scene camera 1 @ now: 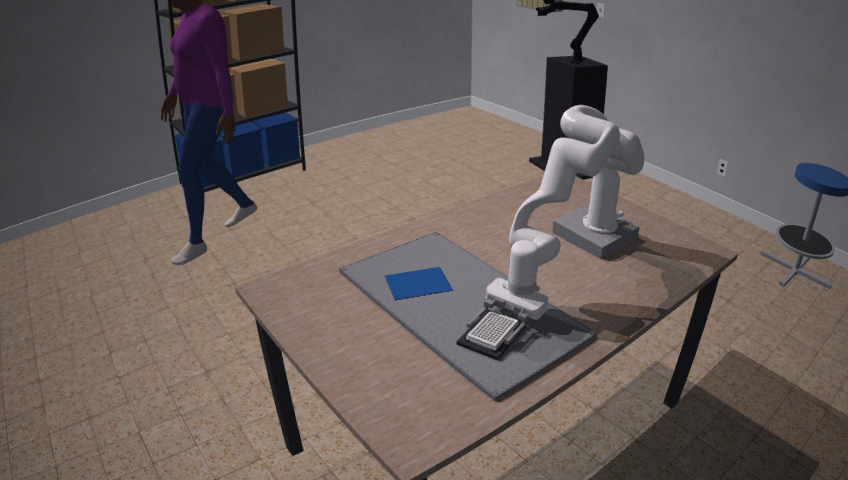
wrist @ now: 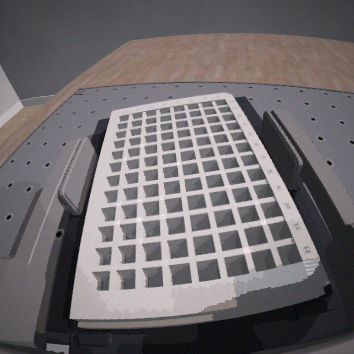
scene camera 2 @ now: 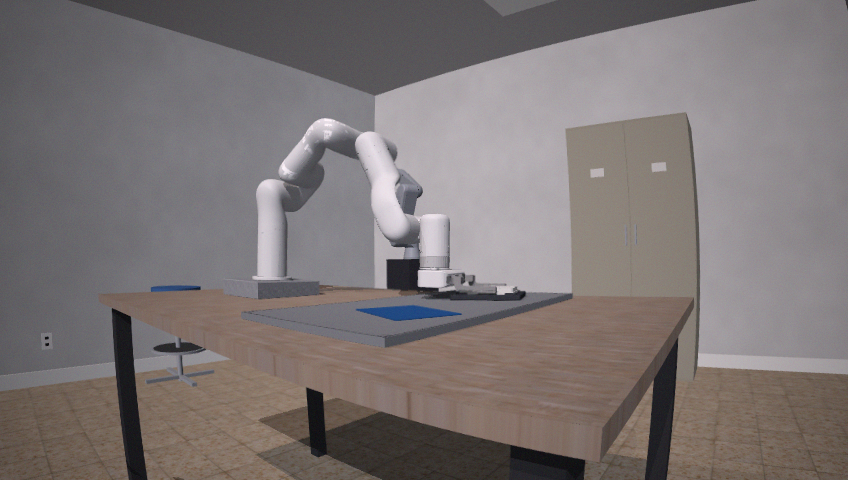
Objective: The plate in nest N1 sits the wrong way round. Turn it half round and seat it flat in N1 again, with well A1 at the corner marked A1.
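The white well plate (scene camera 1: pixel 492 330) (scene camera 2: pixel 507 289) (wrist: pixel 175 200) lies in the black nest (scene camera 1: pixel 497 355) (scene camera 2: pixel 517 296) (wrist: pixel 252 117). In the wrist view its small numbers run along the right edge, with 12 at the near right corner. A white patch (wrist: pixel 57 347) on the nest's near left corner is cut off by the view's lower edge, and its text cannot be read. My gripper (scene camera 1: pixel 495 325) (wrist: pixel 180 164) is open, low over the nest, one finger beside each long side of the plate. A gap shows between each pad and the plate. The plate's underside is hidden.
The nest stands on a grey perforated board (scene camera 1: pixel 368 279) (scene camera 2: pixel 321 324) (wrist: pixel 325 107) on the wooden table (scene camera 1: pixel 285 297) (scene camera 2: pixel 535 356). A flat blue rectangle (scene camera 1: pixel 418 283) (scene camera 2: pixel 407 312) lies on the same board. A person (scene camera 1: pixel 202 118) walks near the shelf at the back left.
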